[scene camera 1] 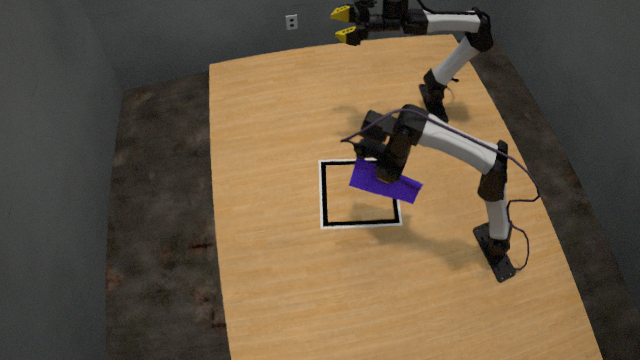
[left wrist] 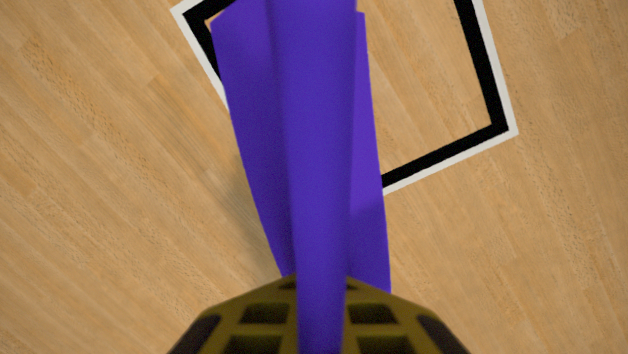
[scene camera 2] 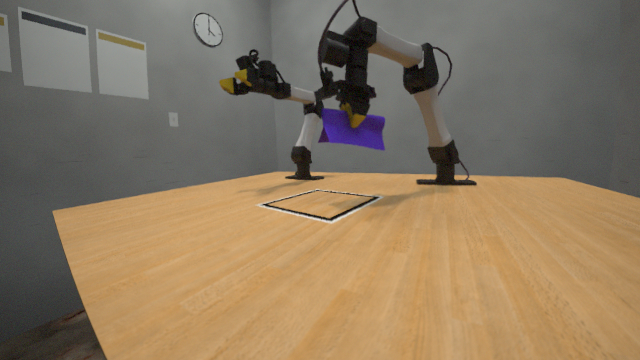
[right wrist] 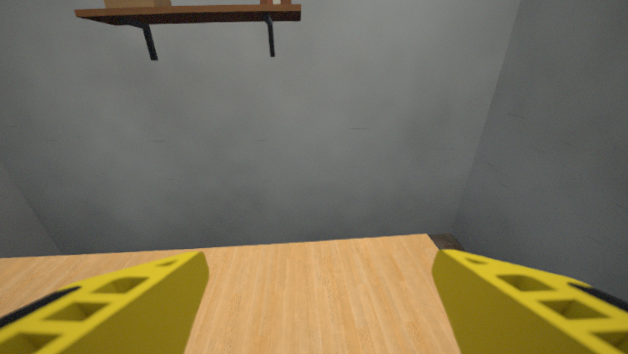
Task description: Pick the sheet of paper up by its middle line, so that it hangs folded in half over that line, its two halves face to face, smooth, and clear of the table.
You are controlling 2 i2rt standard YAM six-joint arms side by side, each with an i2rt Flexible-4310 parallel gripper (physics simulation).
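Observation:
The purple sheet of paper (scene camera 1: 367, 175) (scene camera 2: 345, 132) (left wrist: 320, 125) hangs well above the table, folded over a rounded ridge along its middle. Its two halves hang down on either side of the ridge; in the left wrist view both lower edges show, spread a little apart. My left gripper (scene camera 2: 354, 117) (left wrist: 317, 283) points down and is shut on the ridge, pinching it between its yellow fingertips. In scene camera 1 its fingertips are hidden behind the wrist. My right gripper (scene camera 1: 344, 25) (scene camera 2: 235, 81) (right wrist: 319, 261) is open and empty, raised far from the sheet.
A square outline with a black and white border (scene camera 1: 324, 200) (scene camera 2: 295, 213) (left wrist: 435, 157) lies on the wooden table (scene camera 1: 280, 280) (scene camera 2: 400, 280) (right wrist: 320, 300) beneath the sheet. A wall shelf (right wrist: 190, 15) shows in the right wrist view. The left arm's cable loops beside that arm.

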